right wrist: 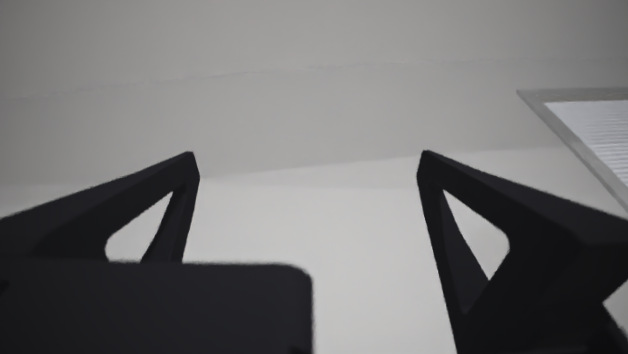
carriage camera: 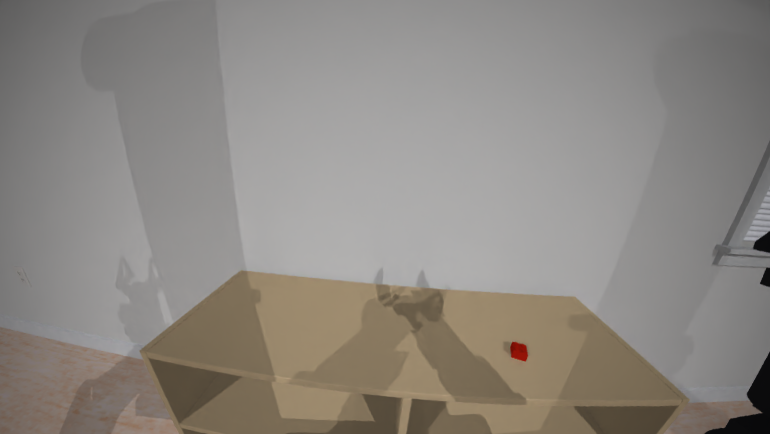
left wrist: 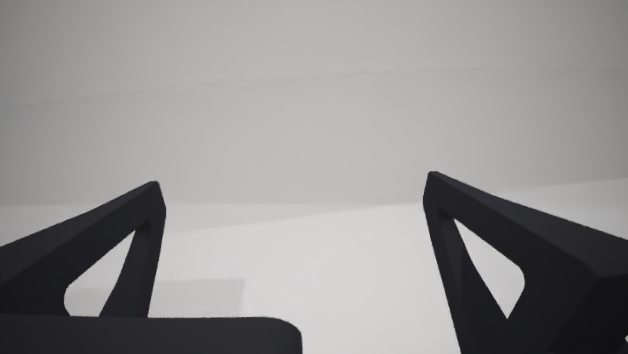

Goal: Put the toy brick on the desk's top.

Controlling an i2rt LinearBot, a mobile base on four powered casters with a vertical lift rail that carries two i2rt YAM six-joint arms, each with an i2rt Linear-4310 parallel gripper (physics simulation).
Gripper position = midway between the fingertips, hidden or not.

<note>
In view: the left gripper (left wrist: 294, 191), the right gripper (right wrist: 308, 163) and a light wooden shelf unit (carriage camera: 262, 346).
</note>
